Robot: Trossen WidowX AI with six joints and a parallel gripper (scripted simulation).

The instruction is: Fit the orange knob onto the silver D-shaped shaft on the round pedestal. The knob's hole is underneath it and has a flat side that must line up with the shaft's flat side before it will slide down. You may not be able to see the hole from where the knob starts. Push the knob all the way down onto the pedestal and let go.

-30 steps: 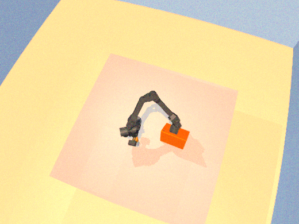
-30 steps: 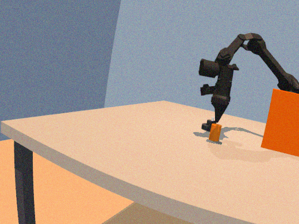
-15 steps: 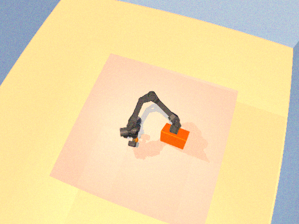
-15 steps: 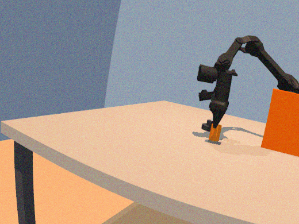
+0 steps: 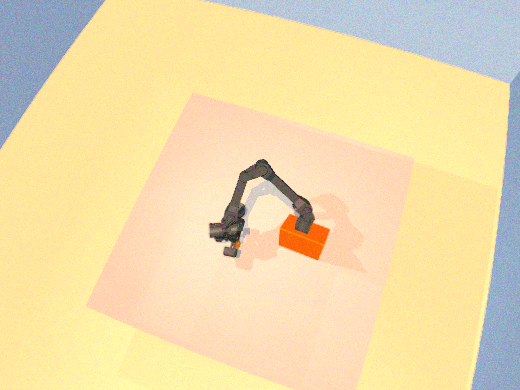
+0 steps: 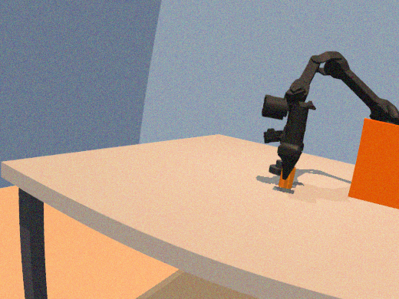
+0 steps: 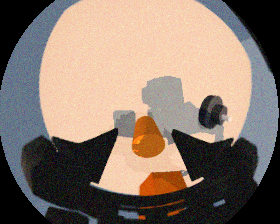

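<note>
Now: gripper tip 1 cm below the orange knob. From my gripper tip the other things lie so: dark round pedestal (16 cm to the right, 6 cm ahead).
</note>
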